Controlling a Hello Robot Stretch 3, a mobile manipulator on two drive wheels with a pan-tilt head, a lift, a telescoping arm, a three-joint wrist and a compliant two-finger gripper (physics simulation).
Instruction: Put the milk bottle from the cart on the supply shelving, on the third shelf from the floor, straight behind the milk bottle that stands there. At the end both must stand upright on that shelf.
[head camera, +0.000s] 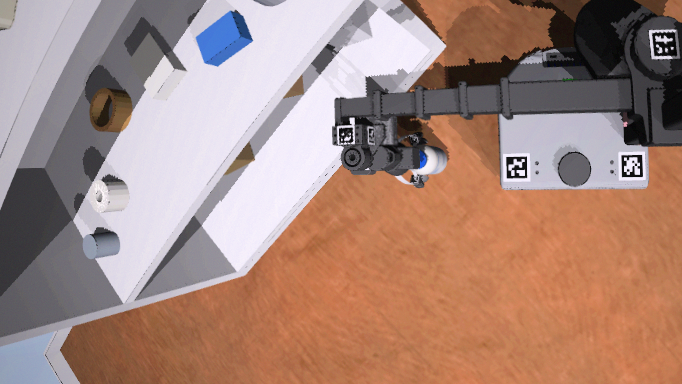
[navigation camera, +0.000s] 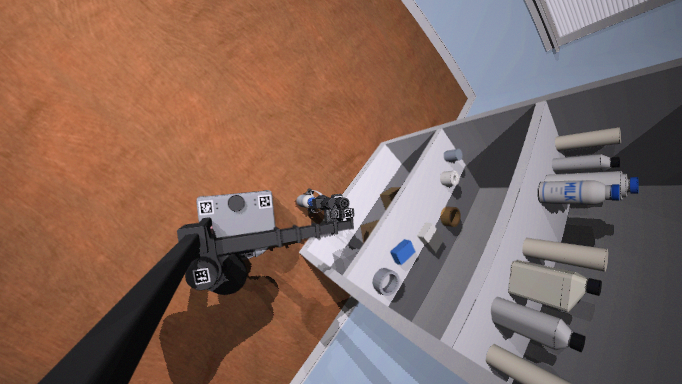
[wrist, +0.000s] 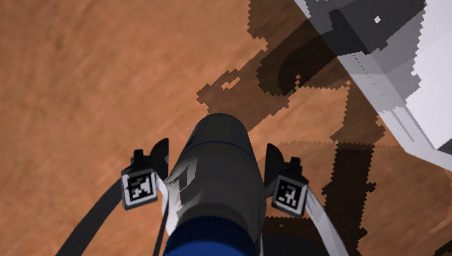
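Seen in the pictures: robot's base, origin of its link: (head camera: 572, 167) (navigation camera: 235, 202).
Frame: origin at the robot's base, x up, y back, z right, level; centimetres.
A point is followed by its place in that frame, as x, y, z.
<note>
My gripper (head camera: 417, 159) {16.6, 2.2, 34.8} (navigation camera: 310, 202) {16.6, 2.2, 34.8} (wrist: 217, 157) {16.6, 2.2, 34.8} is shut on a white milk bottle (head camera: 434, 161) {22.1, 1.7, 30.4} (navigation camera: 303, 200) {21.7, 1.3, 30.3} (wrist: 222, 187) with a blue cap. The fingers press its sides, and it hangs over the brown floor between the shelving and my base. The supply shelving (head camera: 75, 322) {66.7, -30.5, 95.5} (navigation camera: 390, 314) {80.1, 30.7, 32.9} (wrist: 369, 90) stands beside it. On the third shelf (navigation camera: 515, 220) {99.1, 7.5, 61.0} in the navigation view, a bottle marked MILK (navigation camera: 572, 192) {108.2, 1.7, 77.6} stands upright. Another white bottle with a blue cap (navigation camera: 634, 185) {120.4, 0.7, 86.0} is partly hidden behind it. The cart does not show.
Beige cylinders (navigation camera: 565, 254) {109.3, 15.8, 65.8}, a beige square bottle (navigation camera: 542, 284) {106.8, 21.5, 58.1} and silver bottles (navigation camera: 530, 319) {107.8, 25.9, 48.9} stand on the third shelf. The second shelf holds a blue box (head camera: 222, 39) {57.4, 24.3, 58.9} (navigation camera: 402, 251) {57.4, 24.0, 58.2}, a brown ring (head camera: 124, 110) {55.7, 14.5, 87.7} and small rolls. My arm (head camera: 450, 100) {52.1, 10.3, 19.9} reaches over the lowest shelf's edge.
</note>
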